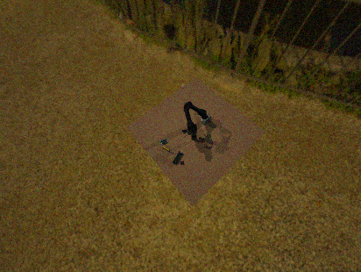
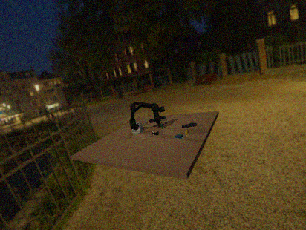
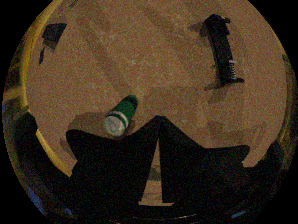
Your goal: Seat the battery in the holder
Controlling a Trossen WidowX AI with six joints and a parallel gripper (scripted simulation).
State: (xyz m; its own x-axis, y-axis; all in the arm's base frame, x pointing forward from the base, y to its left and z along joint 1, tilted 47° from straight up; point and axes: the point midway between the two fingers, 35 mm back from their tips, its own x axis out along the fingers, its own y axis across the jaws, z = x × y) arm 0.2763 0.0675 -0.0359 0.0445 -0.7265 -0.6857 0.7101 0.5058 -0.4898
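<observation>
Right now the green battery is 3 cm to the left of my gripper tip, 3 cm ahead of it and 1 cm below it. The rest, counted from my gripper tip: black piece 34 cm ahead, 15 cm to the left, 4 cm below; yellow screwdriver 36 cm ahead, 8 cm to the right, 3 cm below.
</observation>
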